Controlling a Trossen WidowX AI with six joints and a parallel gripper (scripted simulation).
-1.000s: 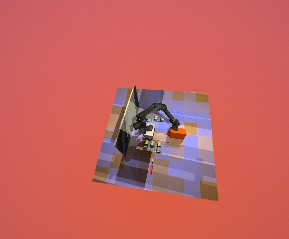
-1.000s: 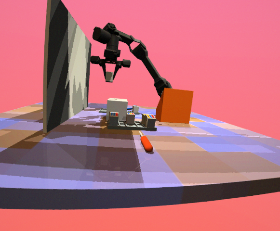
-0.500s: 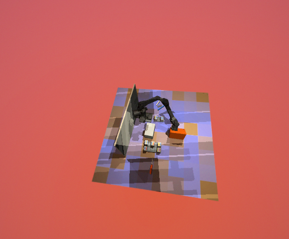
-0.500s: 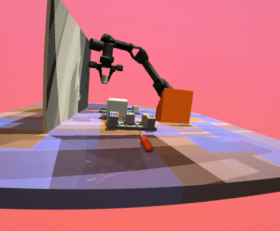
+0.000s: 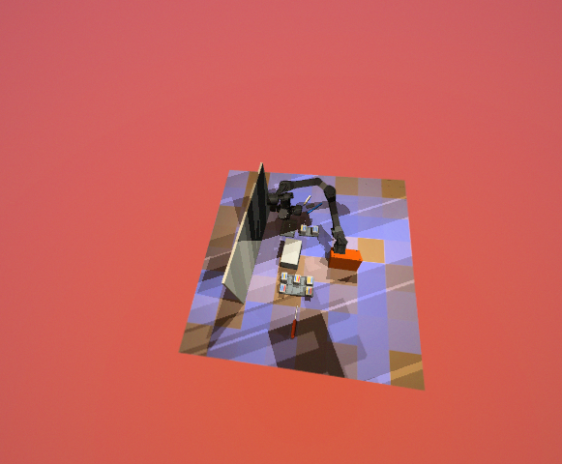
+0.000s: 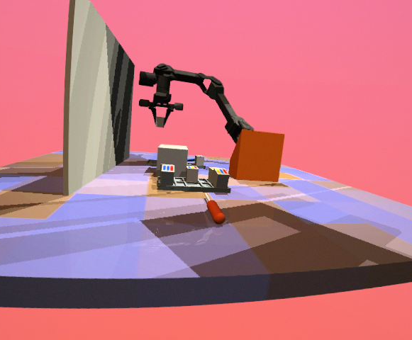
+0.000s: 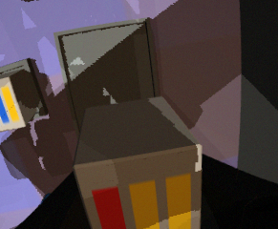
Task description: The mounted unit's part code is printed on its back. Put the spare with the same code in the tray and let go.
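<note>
Now: gripper tip 170 mm above the flat grey tray. Round my gripper tip: spare 20 mm above; grey mounted unit 210 mm to the left, 120 mm below, 50 mm behind; tall grey panel 180 mm to the left, 170 mm ahead, 50 mm above.
</note>
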